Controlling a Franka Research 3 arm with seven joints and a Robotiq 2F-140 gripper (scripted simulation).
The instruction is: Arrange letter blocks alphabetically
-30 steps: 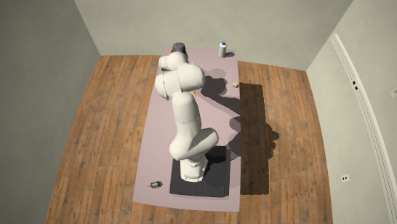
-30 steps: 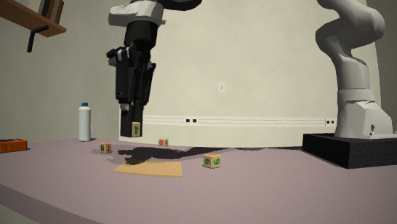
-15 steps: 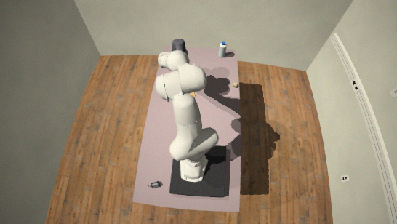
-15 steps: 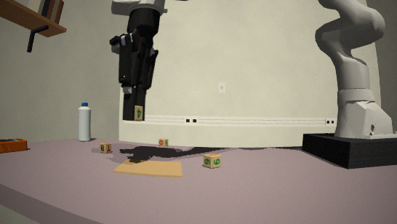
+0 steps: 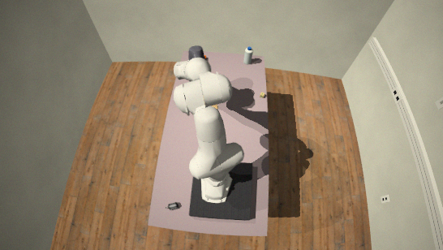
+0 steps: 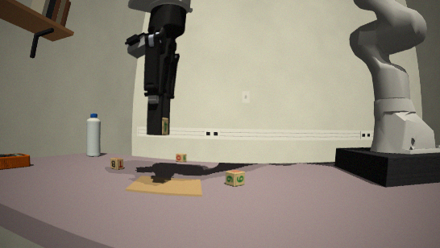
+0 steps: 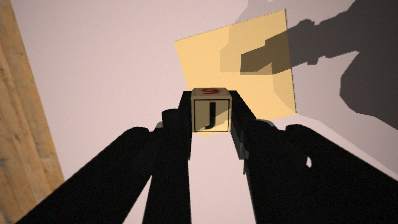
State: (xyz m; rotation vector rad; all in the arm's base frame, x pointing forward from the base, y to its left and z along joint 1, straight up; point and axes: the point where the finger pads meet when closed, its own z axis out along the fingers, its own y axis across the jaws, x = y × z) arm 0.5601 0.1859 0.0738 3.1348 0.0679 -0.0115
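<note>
My gripper is now 40 mm to the left of the tan mat and 130 mm above it. The rest, counted from my hand: small dark object: 770 mm behind, 60 mm to the left, 120 mm below; then white bottle: 470 mm ahead, 320 mm to the right, 60 mm below; then block: 210 mm ahead, 150 mm to the right, 120 mm below.
</note>
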